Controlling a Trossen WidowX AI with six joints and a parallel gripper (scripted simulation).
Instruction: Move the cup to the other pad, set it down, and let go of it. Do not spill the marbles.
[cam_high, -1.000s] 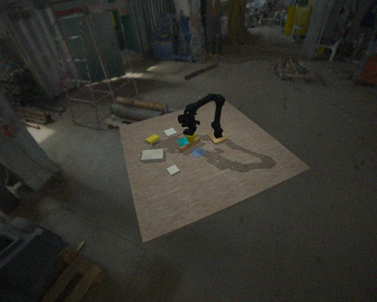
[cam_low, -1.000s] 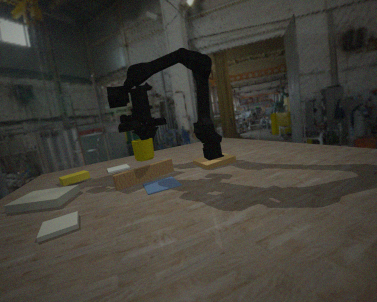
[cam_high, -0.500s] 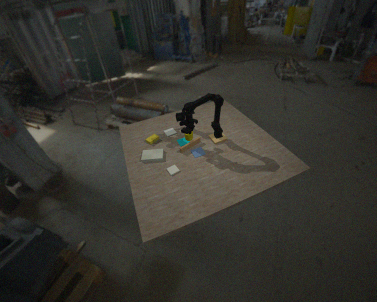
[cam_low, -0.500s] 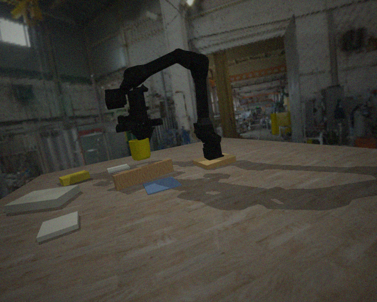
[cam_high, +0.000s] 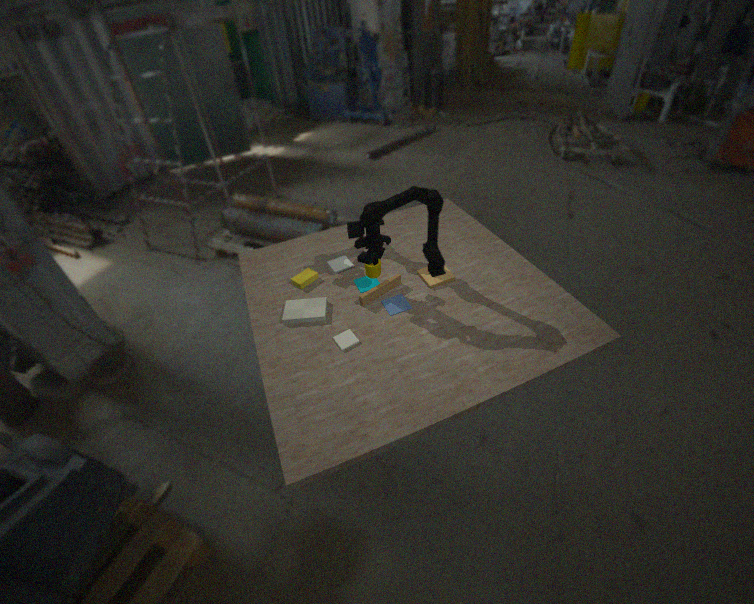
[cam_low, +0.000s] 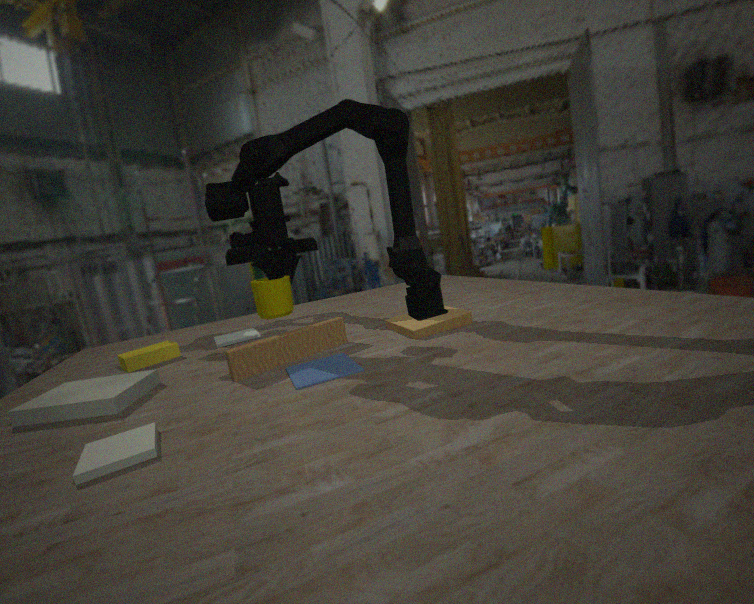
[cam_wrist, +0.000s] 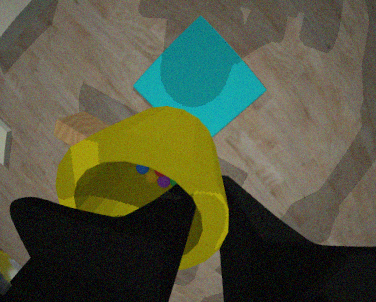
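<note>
The teal pad is 12 cm below my gripper tip, 4 cm ahead of it and 2 cm to the right of it. Also, from my gripper tip: blue pad: 16 cm to the left, 12 cm below, 4 cm behind; wooden bar: 9 cm below, 7 cm to the left; yellow cup: 2 cm to the left, 2 cm ahead.
</note>
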